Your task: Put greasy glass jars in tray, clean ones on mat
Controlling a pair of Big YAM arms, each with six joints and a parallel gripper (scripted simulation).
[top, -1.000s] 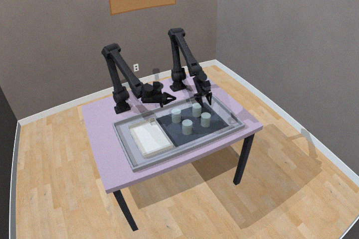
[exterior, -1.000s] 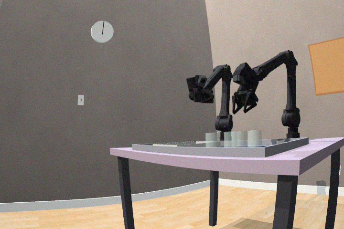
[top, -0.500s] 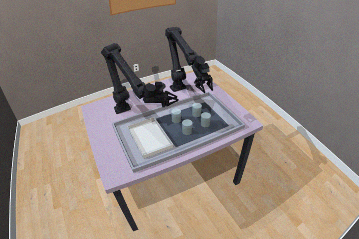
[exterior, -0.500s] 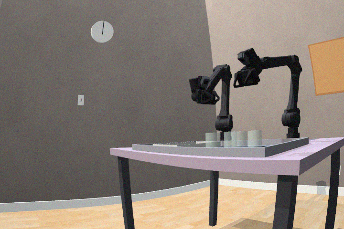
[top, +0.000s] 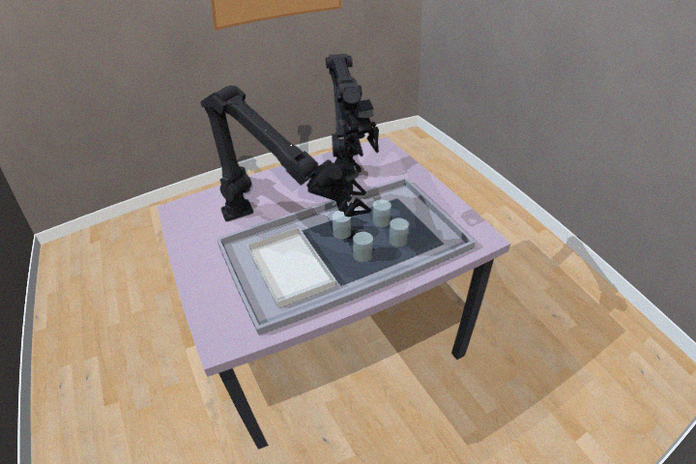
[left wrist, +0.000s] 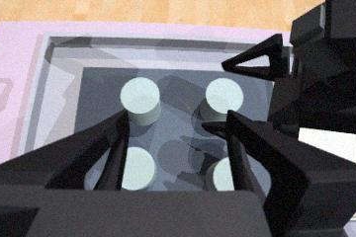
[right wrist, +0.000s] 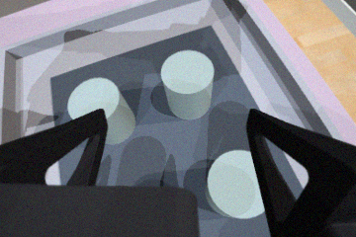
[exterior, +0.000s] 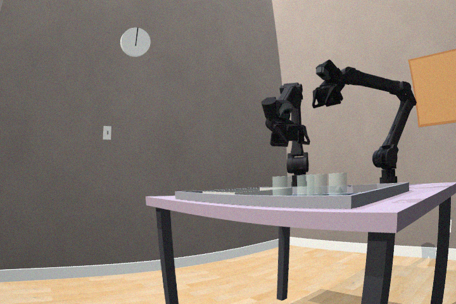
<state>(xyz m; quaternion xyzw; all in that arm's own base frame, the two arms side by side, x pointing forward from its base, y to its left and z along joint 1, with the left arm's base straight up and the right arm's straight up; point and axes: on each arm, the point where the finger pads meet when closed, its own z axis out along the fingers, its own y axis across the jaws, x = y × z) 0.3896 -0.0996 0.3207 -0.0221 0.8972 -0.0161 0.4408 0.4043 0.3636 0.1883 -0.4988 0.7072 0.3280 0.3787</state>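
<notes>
My right hand is 19 cm above the dark drying mat, 4 cm to the right of it and 2 cm past it. The rest, counted from my right hand: white tray: 28 cm to the right, 18 cm below, 5 cm behind.
</notes>
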